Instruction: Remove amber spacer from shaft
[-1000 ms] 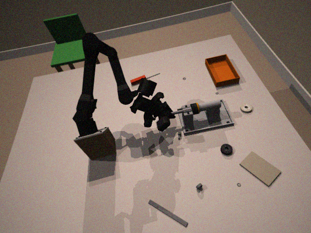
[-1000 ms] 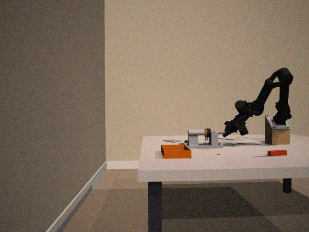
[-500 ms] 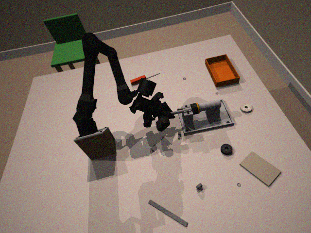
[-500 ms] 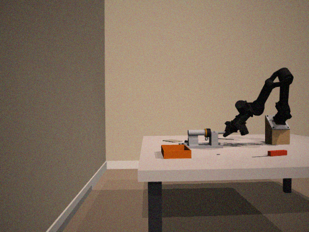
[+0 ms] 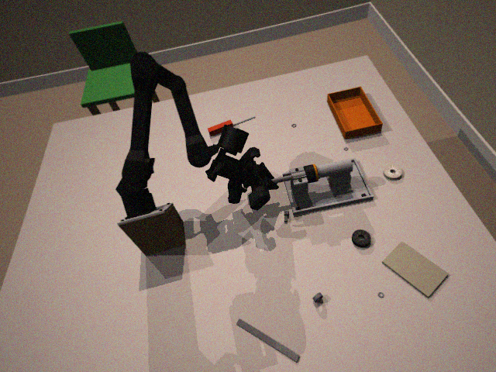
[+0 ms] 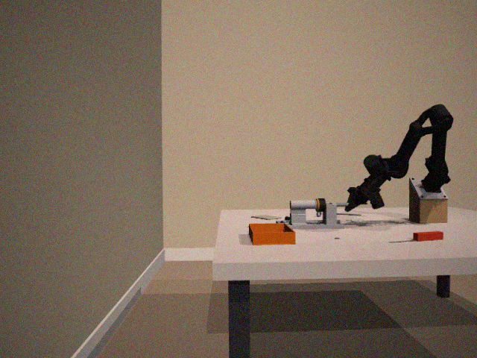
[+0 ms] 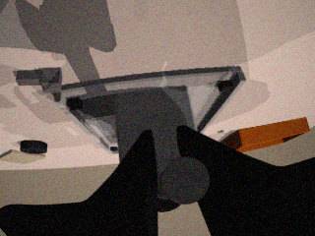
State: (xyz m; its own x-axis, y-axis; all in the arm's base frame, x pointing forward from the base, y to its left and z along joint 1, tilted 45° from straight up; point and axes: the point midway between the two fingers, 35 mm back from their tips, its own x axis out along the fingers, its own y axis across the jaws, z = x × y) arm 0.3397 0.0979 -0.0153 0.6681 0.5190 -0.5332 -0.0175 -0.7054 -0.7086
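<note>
Now: the shaft 4 cm ahead of my gripper tip and 2 cm above it. The rest, counted from my gripper tip: bolt: 1 cm ahead, 8 cm to the right, 5 cm below; amber spacer: 11 cm ahead, 2 cm above; black spacer: 9 cm ahead, 2 cm above.
</note>
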